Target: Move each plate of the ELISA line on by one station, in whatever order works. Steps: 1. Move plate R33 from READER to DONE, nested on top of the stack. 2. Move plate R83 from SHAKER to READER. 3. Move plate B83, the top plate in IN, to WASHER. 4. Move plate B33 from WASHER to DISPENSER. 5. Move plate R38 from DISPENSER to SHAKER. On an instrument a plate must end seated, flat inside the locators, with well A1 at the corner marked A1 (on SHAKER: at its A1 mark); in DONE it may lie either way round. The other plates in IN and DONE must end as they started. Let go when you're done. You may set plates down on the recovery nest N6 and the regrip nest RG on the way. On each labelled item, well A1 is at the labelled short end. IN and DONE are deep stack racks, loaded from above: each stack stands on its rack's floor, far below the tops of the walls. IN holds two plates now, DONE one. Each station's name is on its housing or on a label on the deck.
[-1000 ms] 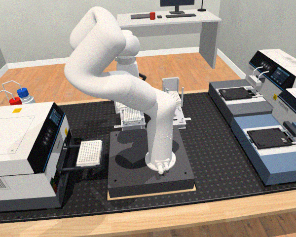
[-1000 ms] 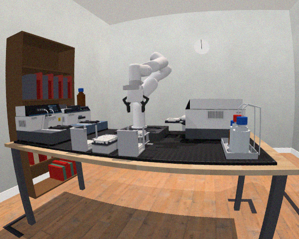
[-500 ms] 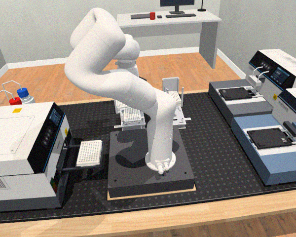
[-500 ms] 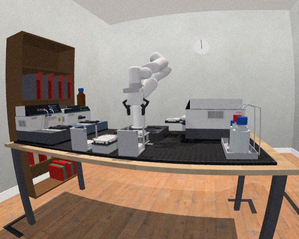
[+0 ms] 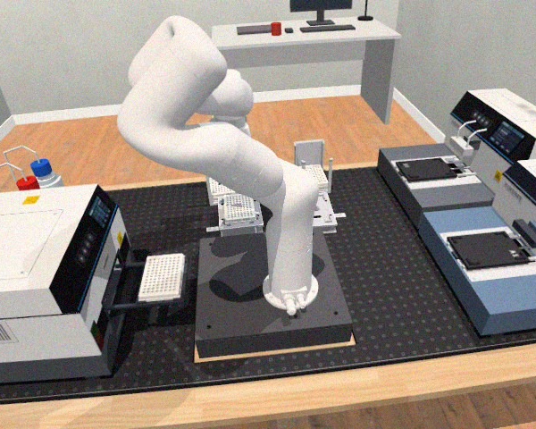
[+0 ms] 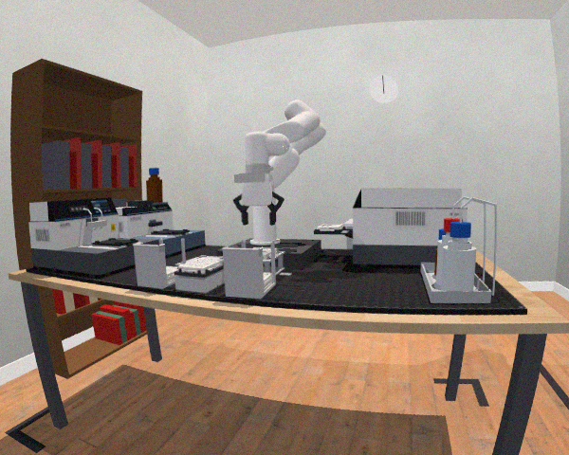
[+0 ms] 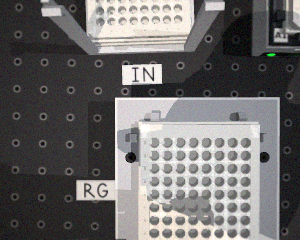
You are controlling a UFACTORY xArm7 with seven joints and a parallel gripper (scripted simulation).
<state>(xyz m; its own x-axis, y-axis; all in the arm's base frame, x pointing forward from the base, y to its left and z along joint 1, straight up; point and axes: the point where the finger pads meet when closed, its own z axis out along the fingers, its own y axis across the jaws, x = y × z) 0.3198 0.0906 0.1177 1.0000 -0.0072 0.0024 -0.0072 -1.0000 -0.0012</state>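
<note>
My hand is 11 cm above the regrip nest. Also, from my hand: DONE label (26 cm to the right, 17 cm below, 10 cm ahead); then RG label (17 cm below, 8 cm to the left); then N6 label (30 cm to the right, 17 cm below, 1 cm behind).
</note>
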